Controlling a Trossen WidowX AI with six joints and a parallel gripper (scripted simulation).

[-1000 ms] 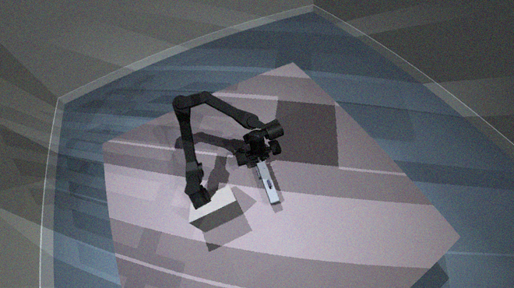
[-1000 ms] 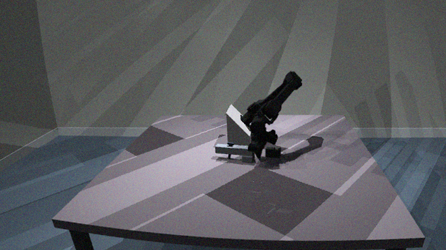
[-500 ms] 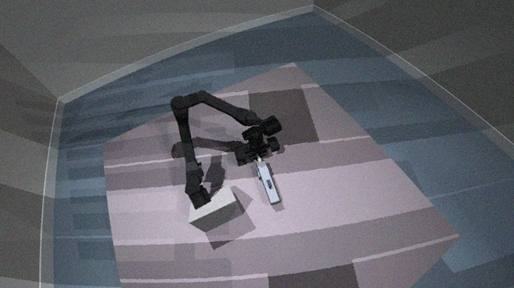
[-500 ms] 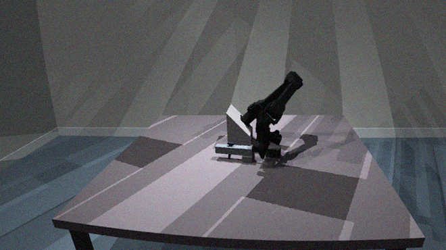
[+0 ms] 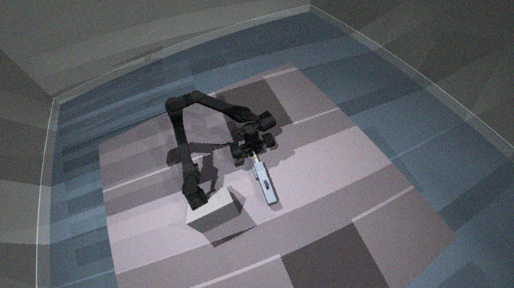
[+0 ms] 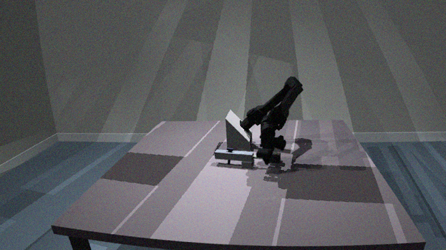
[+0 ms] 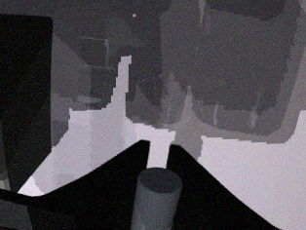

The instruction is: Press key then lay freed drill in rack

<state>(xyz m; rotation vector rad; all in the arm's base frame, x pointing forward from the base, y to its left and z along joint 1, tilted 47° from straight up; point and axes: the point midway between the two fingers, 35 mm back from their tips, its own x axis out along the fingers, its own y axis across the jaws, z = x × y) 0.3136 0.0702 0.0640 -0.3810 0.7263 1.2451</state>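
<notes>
Right now my gripper tip is 5 cm to the left of the yellowish key, 3 cm below it and 2 cm past it. The rest, counted from my gripper tip: grey bar: 15 cm to the right, 5 cm behind, 2 cm above; then rack: 7 cm behind, 3 cm to the left; then small dark piece: 17 cm to the right, 5 cm behind, 3 cm above.
</notes>
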